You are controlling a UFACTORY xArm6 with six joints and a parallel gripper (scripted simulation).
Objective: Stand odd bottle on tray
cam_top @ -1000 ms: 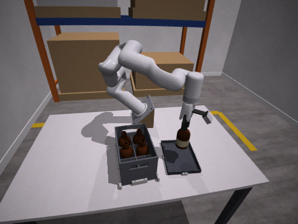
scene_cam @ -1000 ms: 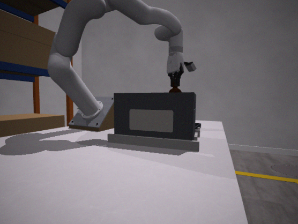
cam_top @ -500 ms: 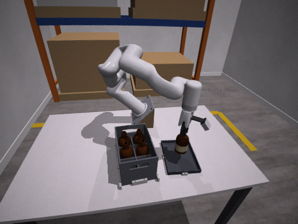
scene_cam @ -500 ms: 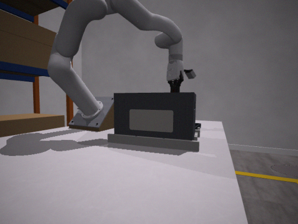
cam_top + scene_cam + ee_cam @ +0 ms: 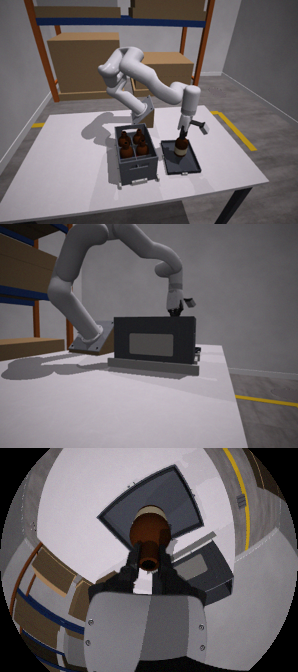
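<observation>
Now: the dark tray 17 cm below my hand. The rest, counted from my hand: glass bottle 8 cm behind, 24 cm to the right, 9 cm below; then dark grey crate 1 cm ahead, 27 cm to the right, 10 cm below.
</observation>
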